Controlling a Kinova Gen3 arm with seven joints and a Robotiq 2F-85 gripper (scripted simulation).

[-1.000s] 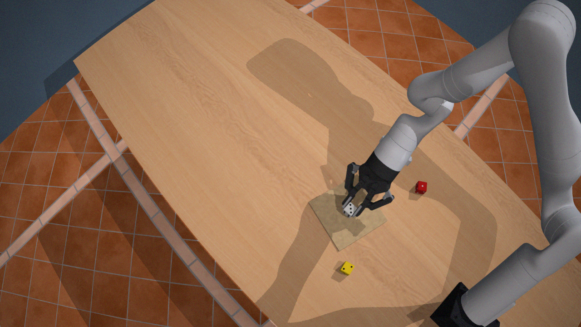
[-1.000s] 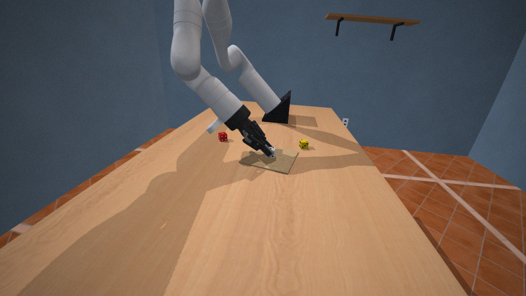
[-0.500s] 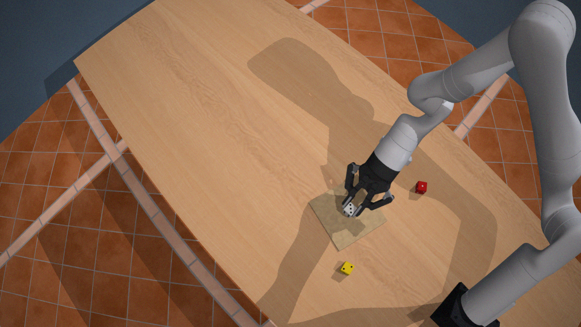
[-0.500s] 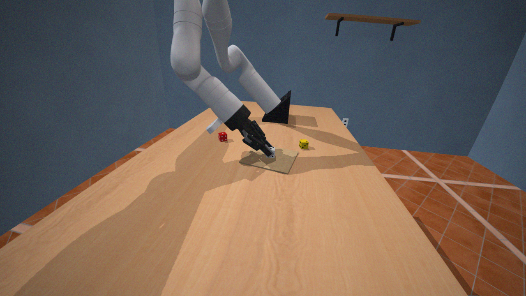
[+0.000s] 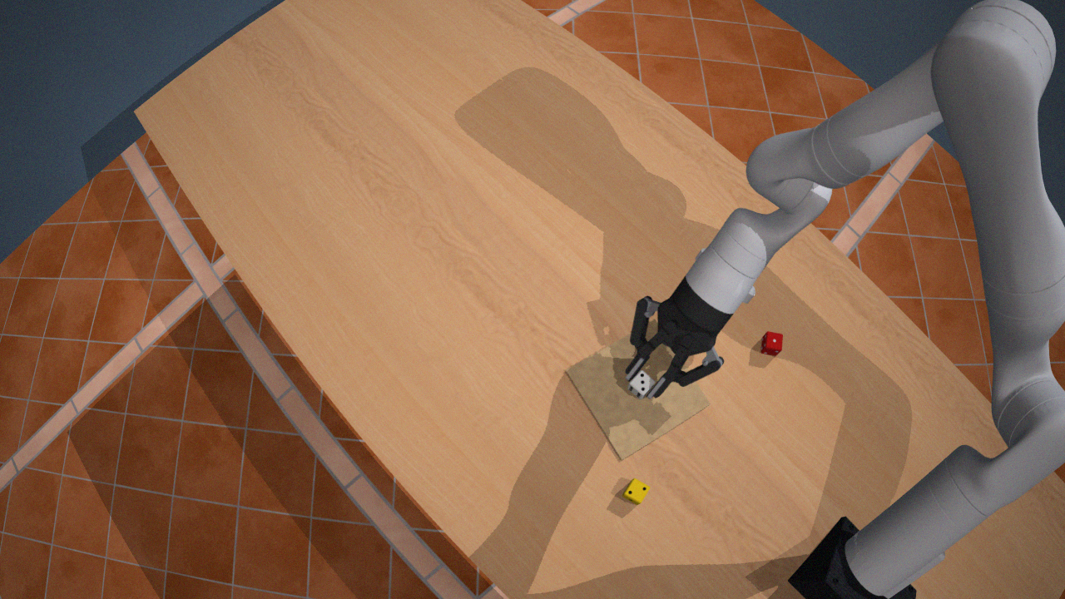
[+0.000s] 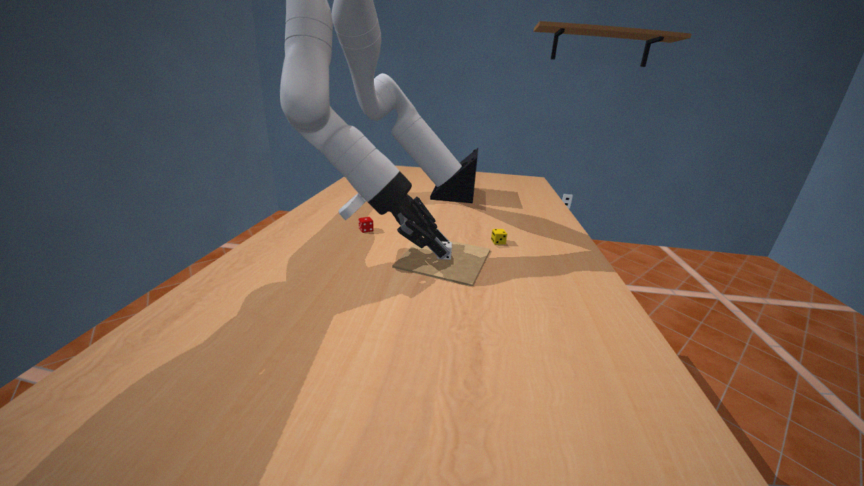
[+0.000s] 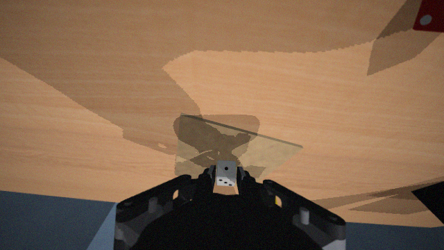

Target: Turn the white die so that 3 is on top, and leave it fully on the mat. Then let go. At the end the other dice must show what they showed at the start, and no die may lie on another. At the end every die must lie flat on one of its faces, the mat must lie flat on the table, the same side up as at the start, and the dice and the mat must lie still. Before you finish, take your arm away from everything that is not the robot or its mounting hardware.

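Right now the white die is 10 mm to the left of my hand and 10 mm below it. Also, from my hand: tan mat: 10 mm to the left, 30 mm below; yellow die: 80 mm behind, 120 mm to the left, 20 mm below; red die: 110 mm behind, 150 mm to the right, 20 mm below.
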